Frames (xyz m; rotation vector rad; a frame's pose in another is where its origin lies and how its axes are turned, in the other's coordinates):
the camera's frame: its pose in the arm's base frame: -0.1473 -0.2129 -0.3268 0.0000 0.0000 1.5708
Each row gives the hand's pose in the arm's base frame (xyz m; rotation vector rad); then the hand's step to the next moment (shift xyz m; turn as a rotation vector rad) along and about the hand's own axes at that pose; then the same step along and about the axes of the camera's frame.
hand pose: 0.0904 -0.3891 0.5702 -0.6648 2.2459 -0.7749
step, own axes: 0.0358 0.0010 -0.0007 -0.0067 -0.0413 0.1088
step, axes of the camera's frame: -0.0217 0.0241 -0.0152 -0.0616 -0.0926 -0.0351
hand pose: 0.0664 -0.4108 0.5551 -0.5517 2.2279 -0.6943
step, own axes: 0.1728 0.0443 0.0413 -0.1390 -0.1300 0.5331
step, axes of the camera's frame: -0.0771 0.0883 -0.1407 -0.1862 -0.5093 -0.1624
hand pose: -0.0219 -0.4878 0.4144 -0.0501 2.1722 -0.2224
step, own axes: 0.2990 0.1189 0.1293 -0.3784 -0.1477 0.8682
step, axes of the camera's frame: 0.0630 0.0606 -0.3356 -0.2223 -0.9198 -0.1529
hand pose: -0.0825 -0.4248 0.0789 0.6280 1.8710 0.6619
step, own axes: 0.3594 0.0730 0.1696 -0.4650 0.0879 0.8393
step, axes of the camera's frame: 0.3244 -0.0394 -0.2376 -0.1177 -0.9534 0.0747
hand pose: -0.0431 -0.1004 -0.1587 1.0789 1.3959 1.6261
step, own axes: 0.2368 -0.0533 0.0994 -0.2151 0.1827 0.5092
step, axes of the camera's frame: 0.2619 -0.0006 -0.0144 -0.0296 -0.5521 0.1824
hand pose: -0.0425 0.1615 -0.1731 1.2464 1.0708 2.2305
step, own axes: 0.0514 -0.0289 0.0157 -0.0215 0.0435 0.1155
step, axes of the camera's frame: 0.0577 0.0159 0.0117 0.0091 -0.1106 0.0582
